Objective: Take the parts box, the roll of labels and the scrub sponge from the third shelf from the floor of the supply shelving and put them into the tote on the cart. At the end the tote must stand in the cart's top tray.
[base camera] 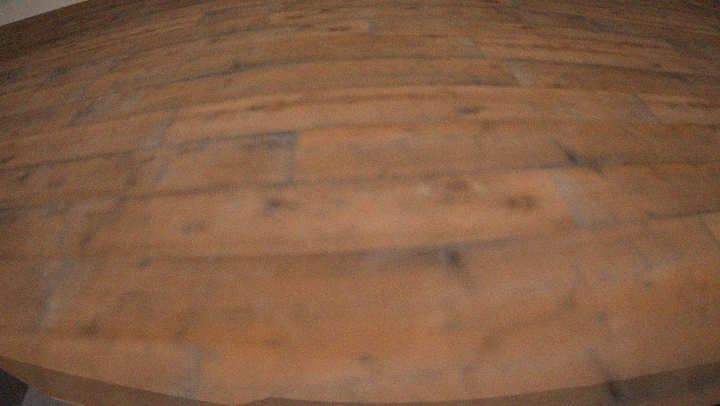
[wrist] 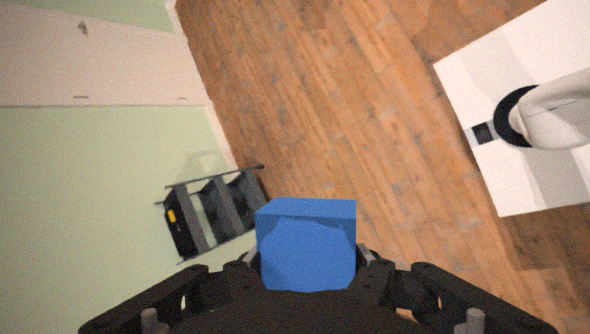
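Observation:
My gripper point(wrist: 308, 258) is shut on a blue box, which looks like the parts box point(wrist: 306, 250); it sits between the two fingers at the bottom middle of the wrist view. The dark cart point(wrist: 226, 207) with three trays stands left of the held box, beside the wall, and appears tilted in the wrist view. A black shape that looks like the tote point(wrist: 178, 239) is at its top tray, with a small yellow patch point(wrist: 171, 216) on it. The tote's inside is hidden. The roll of labels, the scrub sponge and the supply shelving do not show in either view.
The robot's white base point(wrist: 485, 185) and the lower arm point(wrist: 560, 120) are at the right of the wrist view. A pale green wall point(wrist: 100, 165) with a light door-like panel point(wrist: 115, 65) runs along the left. Wooden floor point(base camera: 352, 211) point(wrist: 320, 100) fills most of the base view.

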